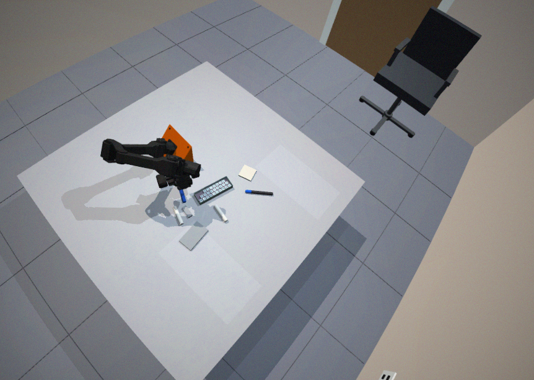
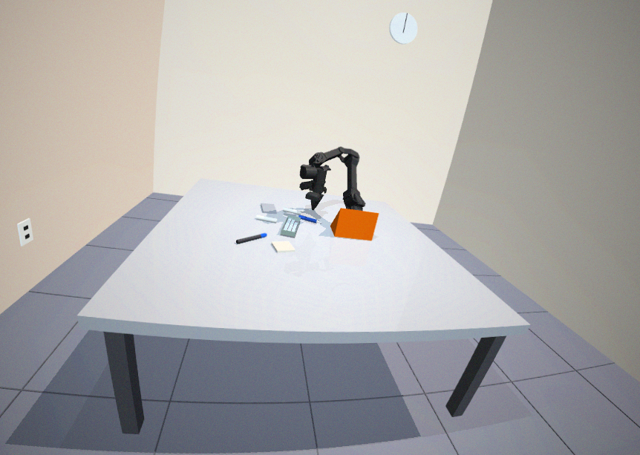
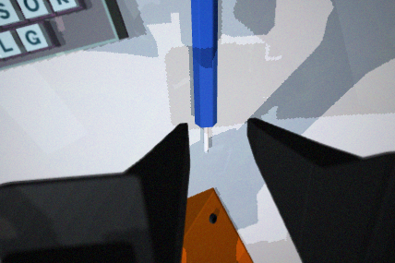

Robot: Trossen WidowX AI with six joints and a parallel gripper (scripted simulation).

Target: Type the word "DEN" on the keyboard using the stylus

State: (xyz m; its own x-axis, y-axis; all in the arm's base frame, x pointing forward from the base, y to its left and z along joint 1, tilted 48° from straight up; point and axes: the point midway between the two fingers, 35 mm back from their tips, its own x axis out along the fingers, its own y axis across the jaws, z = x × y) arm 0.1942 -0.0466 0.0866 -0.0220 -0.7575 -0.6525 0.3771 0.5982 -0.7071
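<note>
The blue stylus lies 10 mm behind my gripper tip and 60 mm below it. From my gripper tip the other things lie so: grey pad: 220 mm ahead, 100 mm to the right, 60 mm below; then cream notepad: 150 mm ahead, 320 mm to the left, 60 mm below.
</note>
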